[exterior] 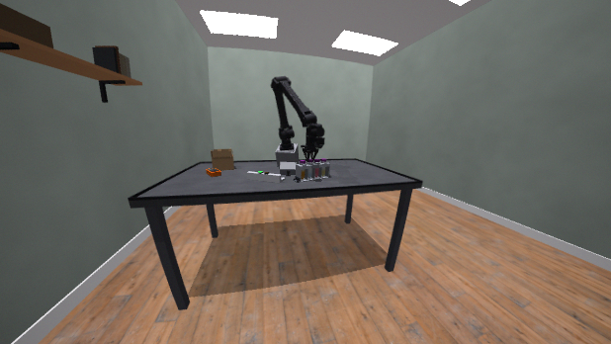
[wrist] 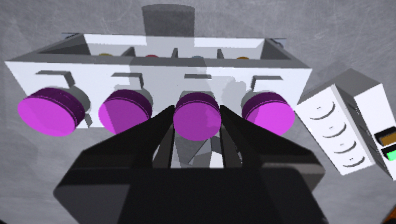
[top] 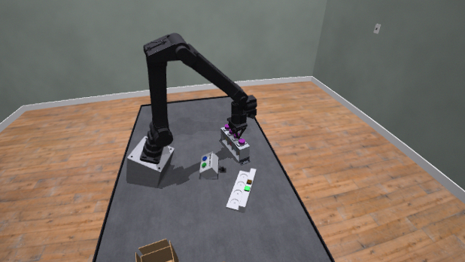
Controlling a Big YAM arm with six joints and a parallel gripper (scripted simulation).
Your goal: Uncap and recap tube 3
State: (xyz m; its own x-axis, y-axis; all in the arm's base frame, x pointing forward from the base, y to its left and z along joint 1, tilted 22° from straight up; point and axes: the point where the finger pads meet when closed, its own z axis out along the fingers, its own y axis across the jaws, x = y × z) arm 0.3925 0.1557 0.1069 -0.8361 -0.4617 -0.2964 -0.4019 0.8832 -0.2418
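My gripper is now right at the cap. The rest, counted from my hand: blue key: 170 mm behind, 110 mm to the right, 50 mm below; key housing: 160 mm behind, 130 mm to the right, 70 mm below; green key: 180 mm behind, 150 mm to the right, 50 mm below.
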